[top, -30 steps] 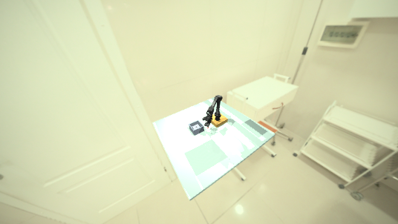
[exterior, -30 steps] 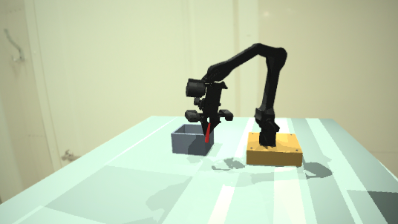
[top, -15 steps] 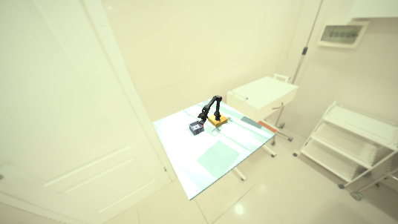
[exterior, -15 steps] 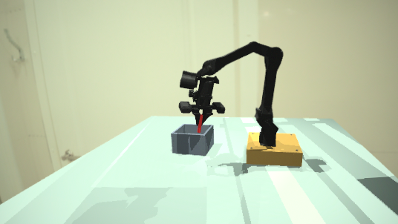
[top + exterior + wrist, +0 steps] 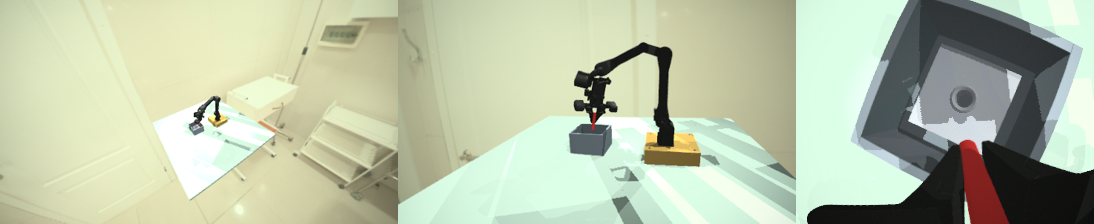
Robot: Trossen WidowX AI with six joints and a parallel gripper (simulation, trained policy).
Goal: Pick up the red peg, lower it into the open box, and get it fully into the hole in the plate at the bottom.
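The red peg lies 10 mm to the left of my gripper tip, 10 mm behind it and 10 mm above it. Round my gripper tip: grey box 110 mm below, 30 mm to the right, 20 mm ahead; then plate 90 mm below, 30 mm to the right, 20 mm ahead.
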